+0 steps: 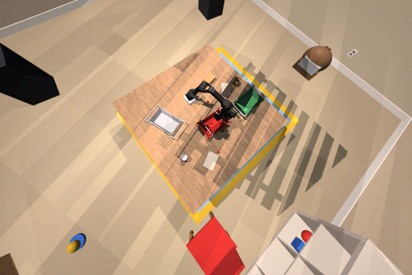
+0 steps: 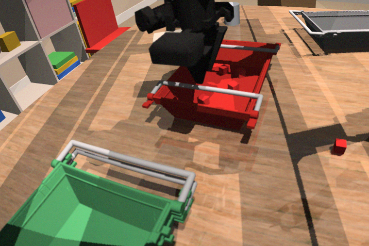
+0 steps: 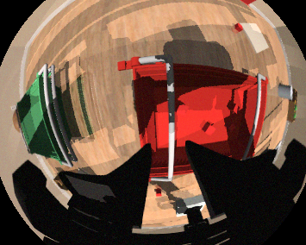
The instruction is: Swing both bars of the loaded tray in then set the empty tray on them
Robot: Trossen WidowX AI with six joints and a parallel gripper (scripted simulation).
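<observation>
Now: gripper tip 490 mm to the left of the grey tray, 240 mm past it and 50 mm above it. The rest, counted from my gripper tip: grey cylinder: 500 mm to the right, 150 mm ahead, 60 mm below.
</observation>
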